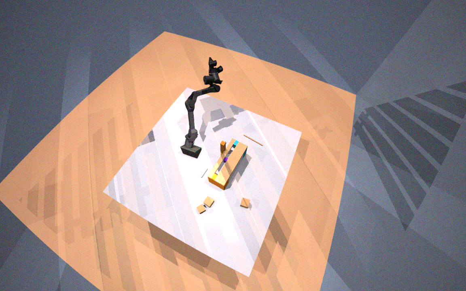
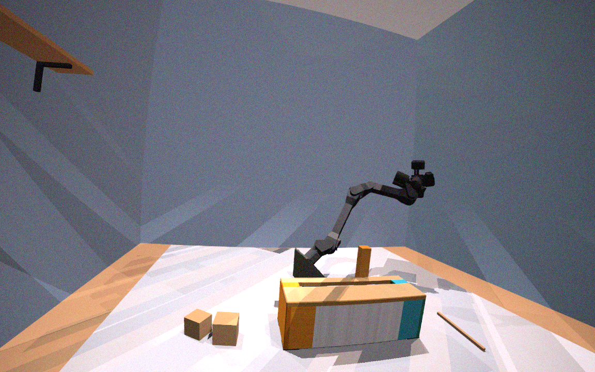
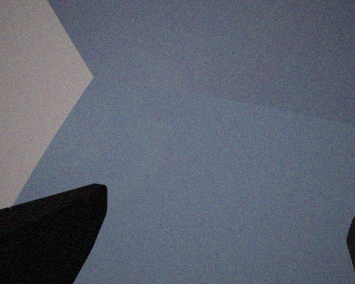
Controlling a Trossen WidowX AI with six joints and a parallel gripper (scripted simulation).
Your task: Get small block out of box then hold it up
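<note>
Right now my gripper tip is 57 cm to the left of the purple block, 46 cm short of it and 40 cm above it. Round my gripper tip: orange bar 50 cm to the right, 40 cm ahead, 37 cm below; box 58 cm to the right, 44 cm ahead, 42 cm below.
</note>
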